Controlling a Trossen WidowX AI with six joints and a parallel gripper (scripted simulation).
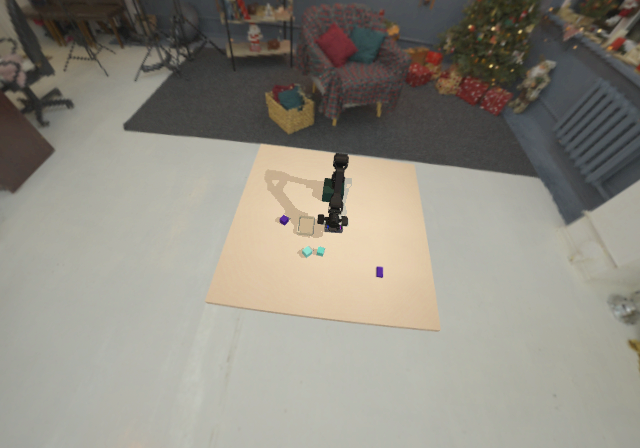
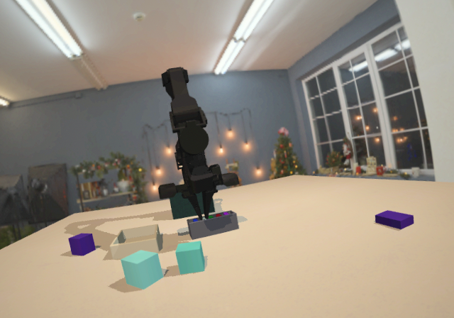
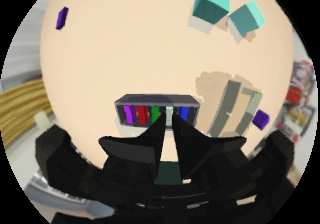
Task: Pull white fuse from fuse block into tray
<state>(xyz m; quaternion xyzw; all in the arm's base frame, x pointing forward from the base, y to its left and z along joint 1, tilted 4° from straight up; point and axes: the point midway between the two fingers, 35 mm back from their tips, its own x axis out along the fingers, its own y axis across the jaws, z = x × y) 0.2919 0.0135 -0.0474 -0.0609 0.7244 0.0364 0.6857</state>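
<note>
The beige tray is 170 mm to the right of my gripper tip, 30 mm below it and 10 mm ahead of it. The rest, counted from my gripper tip: flat purple block: 340 mm to the left, 230 mm ahead, 30 mm below; purple cube: 310 mm to the right, 10 mm below, 10 mm ahead; white fuse: 10 mm below.
</note>
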